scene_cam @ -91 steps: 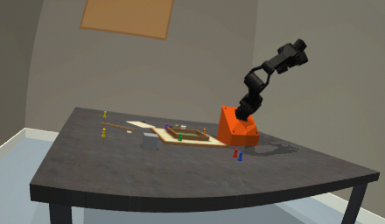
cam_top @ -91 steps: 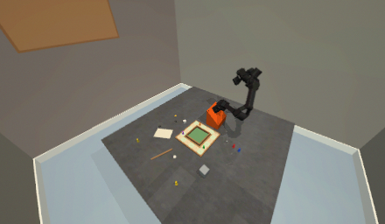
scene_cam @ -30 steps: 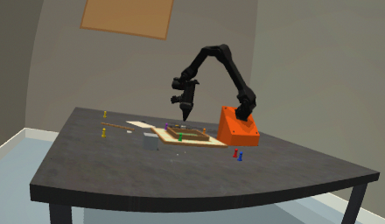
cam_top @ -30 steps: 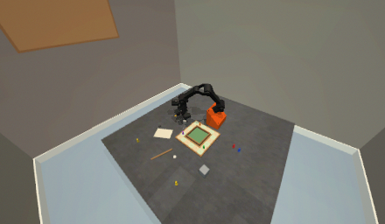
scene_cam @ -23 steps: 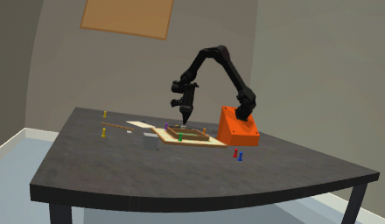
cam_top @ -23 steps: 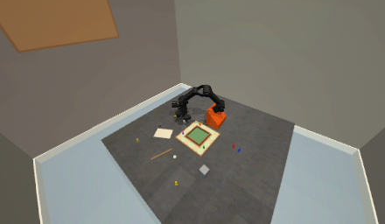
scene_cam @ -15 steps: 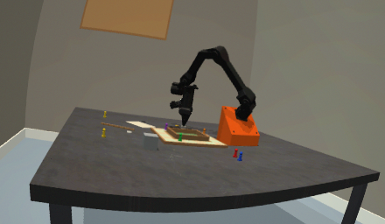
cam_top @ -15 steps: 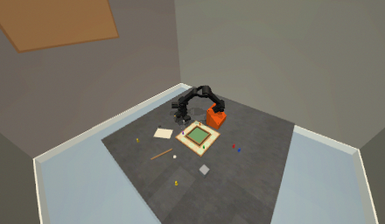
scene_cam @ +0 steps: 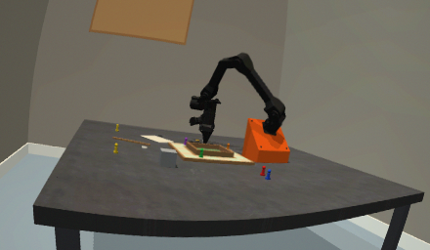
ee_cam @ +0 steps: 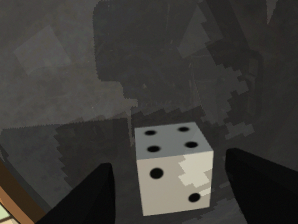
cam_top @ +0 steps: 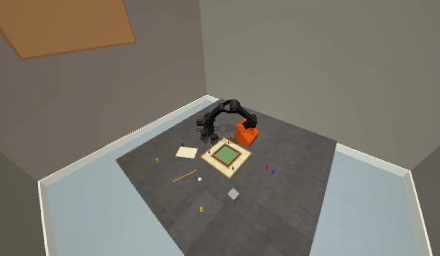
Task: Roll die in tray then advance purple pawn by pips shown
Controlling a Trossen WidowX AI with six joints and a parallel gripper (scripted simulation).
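The purple pawn lies 12 cm ahead of my gripper tip, 11 cm to the left of it and 2 cm above it. Round my gripper tip: white die: right at my gripper tip; then orange pawn: 14 cm to the left, 7 cm behind, 2 cm above; then cream card: 23 cm ahead, 4 cm to the right, 1 cm below.
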